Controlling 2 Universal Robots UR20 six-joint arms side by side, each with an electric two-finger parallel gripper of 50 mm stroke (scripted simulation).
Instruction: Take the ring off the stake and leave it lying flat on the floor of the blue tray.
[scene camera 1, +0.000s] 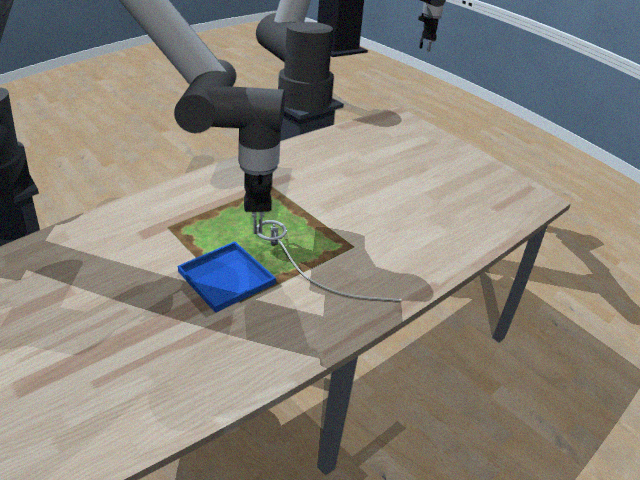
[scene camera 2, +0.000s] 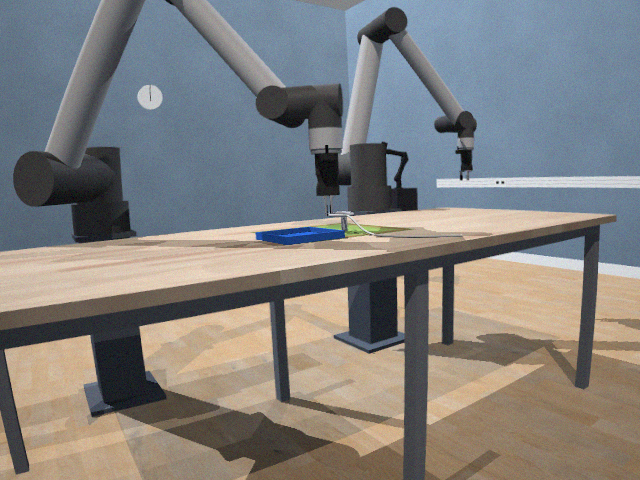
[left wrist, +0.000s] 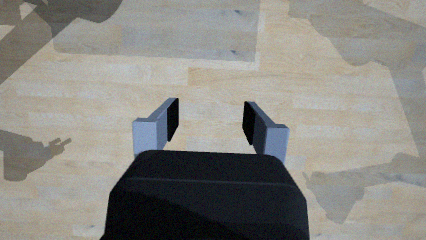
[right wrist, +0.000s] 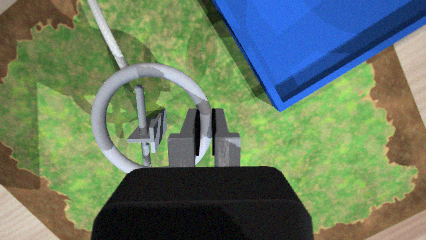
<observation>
my right gripper: scene camera 1; scene camera 2; right wrist 206, 122; not seen in the left wrist view (out of frame)
blue tray: scene camera 1; scene camera 2 305, 234; right wrist; not seen in the left wrist view (out of frame)
same spot on my right gripper: (scene camera 1: 263, 203) = (scene camera 2: 332, 186)
same spot on blue tray: (right wrist: 292, 56) = (scene camera 1: 231, 255)
</observation>
